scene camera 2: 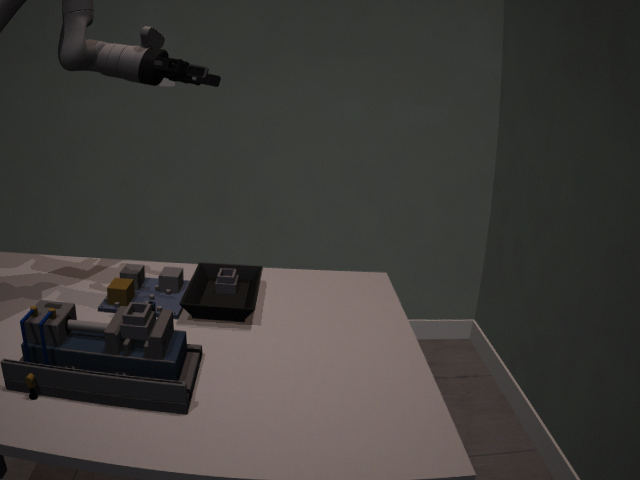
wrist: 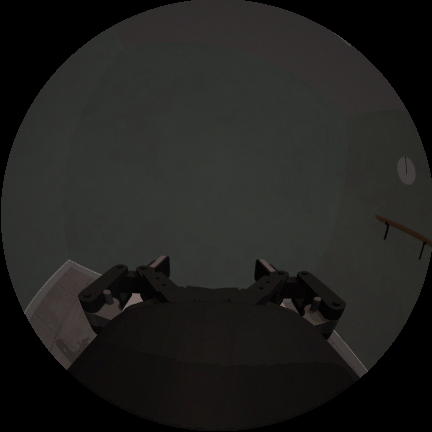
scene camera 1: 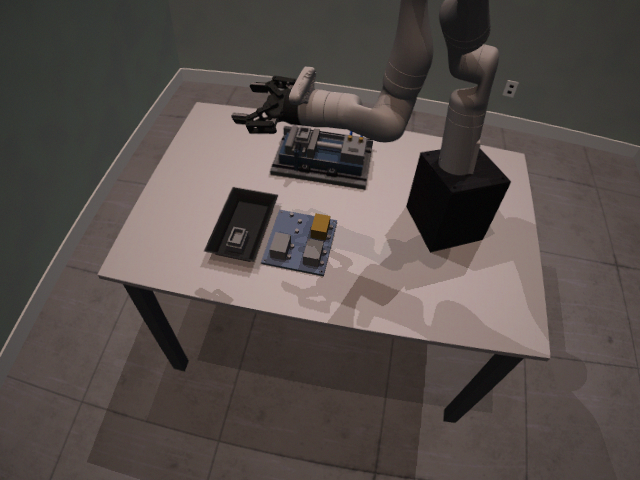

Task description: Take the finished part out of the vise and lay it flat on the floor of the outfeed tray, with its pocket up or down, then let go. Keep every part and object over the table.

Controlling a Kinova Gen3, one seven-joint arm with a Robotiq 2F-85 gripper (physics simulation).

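Frame: origin at the arm's base, x ahead, y left, z up, level; metres.
Where they show: gripper, between the fingertips: point(scene camera 2: 213, 77) point(wrist: 211, 267) point(scene camera 1: 242, 102); arm's base, origin of its link: point(scene camera 1: 455, 164).
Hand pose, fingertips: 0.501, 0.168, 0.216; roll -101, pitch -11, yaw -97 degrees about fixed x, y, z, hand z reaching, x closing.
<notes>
Things, the pixels of their centre, and the offset from my fingertips, as dx, dy, dz.
- finished part, middle of its body: point(scene camera 2: 137, 320) point(scene camera 1: 303, 136) -0.061, -0.325, -0.349
- vise, middle of its body: point(scene camera 2: 102, 345) point(scene camera 1: 323, 150) -0.124, -0.331, -0.397
- grey pocketed part, middle of its body: point(scene camera 2: 226, 280) point(scene camera 1: 237, 239) +0.035, +0.053, -0.417
- blue plate, middle of its body: point(scene camera 2: 147, 295) point(scene camera 1: 300, 241) -0.129, +0.002, -0.442
- yellow block, middle of its body: point(scene camera 2: 121, 291) point(scene camera 1: 320, 226) -0.175, -0.044, -0.420
The finished part point(scene camera 1: 302, 134) point(scene camera 2: 138, 319) is a grey block with a raised, open pocket facing up. It sits between the jaws of the vise point(scene camera 1: 323, 159) point(scene camera 2: 103, 356), a blue body on a grey base. The outfeed tray point(scene camera 1: 217, 227) point(scene camera 2: 222, 313) is black with sloping walls; another grey pocketed part point(scene camera 1: 236, 237) point(scene camera 2: 226, 282) sits in it, pocket up. My gripper point(scene camera 1: 247, 104) point(scene camera 2: 212, 77) point(wrist: 211, 267) is open and empty, high above the table, pointing roughly sideways with a slight downward tilt. The vise and the parts do not show in the wrist view.
A blue plate point(scene camera 1: 298, 264) point(scene camera 2: 178, 304) beside the tray bears two grey blocks point(scene camera 1: 280, 245) point(scene camera 1: 312, 253) and a yellow block point(scene camera 1: 320, 226) point(scene camera 2: 120, 291), with small pegs. Blue hoses point(scene camera 2: 43, 335) rise at the vise's actuator end. The black robot base point(scene camera 1: 454, 206) stands on the table.
</notes>
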